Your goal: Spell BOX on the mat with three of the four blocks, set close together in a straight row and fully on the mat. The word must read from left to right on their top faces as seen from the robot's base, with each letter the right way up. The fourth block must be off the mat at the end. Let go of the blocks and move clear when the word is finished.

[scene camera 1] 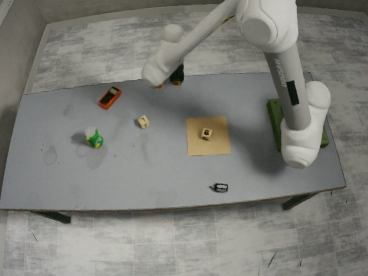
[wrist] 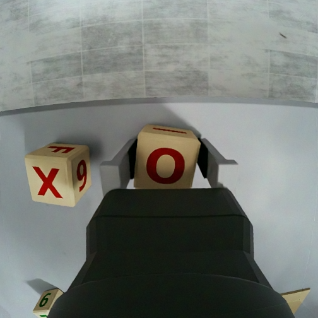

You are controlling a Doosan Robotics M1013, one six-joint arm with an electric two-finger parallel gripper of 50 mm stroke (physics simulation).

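My gripper (scene camera 1: 177,80) (wrist: 167,150) is open around the O block (wrist: 166,162), a cream cube with a red O on top. The block stands between the fingers, close to both; it is mostly hidden in the scene view. The X block (wrist: 50,180) (scene camera 1: 159,86) stands to the left of the gripper in the wrist view, red X on top; the arm covers most of it in the scene view. The B block (scene camera 1: 206,133) stands on the tan mat (scene camera 1: 195,148) (wrist: 296,298). The fourth block (scene camera 1: 144,121) (wrist: 46,301) lies off the mat, green 6 on one face; its top mark is unclear.
An orange multimeter (scene camera 1: 110,97) and a green can (scene camera 1: 94,138) are on the left of the grey table (scene camera 1: 125,180). A small black object (scene camera 1: 220,187) lies in front of the mat. A green item (scene camera 1: 274,112) stands at the right, partly behind the arm.
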